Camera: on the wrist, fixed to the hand. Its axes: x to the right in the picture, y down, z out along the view.
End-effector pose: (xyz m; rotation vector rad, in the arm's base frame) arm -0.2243 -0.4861 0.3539 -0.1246 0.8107 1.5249
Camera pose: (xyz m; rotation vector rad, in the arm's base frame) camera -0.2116 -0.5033 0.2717 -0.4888 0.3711 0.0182
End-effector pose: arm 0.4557 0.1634 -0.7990 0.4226 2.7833 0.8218
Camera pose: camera 0.4017 0.1027 -0.7744 -1.4424 1.9980 0.2575
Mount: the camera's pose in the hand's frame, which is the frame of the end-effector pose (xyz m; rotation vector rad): 0.0278 -0.0466 -0.0653 0.0348 -0.1350 -1.5788
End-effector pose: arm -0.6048 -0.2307 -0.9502 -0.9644 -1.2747 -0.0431
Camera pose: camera -0.5685 -0.2877 -0.8987 0.2761 -1.8578 -1.1703
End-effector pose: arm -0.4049 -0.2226 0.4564 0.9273 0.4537 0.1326
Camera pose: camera -0.4120 -0.1937 0.3769 0.3952 0.9384 -1.3602
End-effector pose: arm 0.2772 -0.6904 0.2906 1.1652 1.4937 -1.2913
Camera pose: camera 0.2245 -0.6242 0.2832 0.3683 -2.1744 2.1058
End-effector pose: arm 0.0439 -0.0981 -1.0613 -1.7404 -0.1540 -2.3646
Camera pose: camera -0.0353 -0.0686 -1.0528 1.0282 1.1484 1.4486
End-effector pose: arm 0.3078 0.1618 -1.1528 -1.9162 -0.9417 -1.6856
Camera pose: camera 0.2300 0.1540 -1.1197 0.7379 1.9939 1.4031
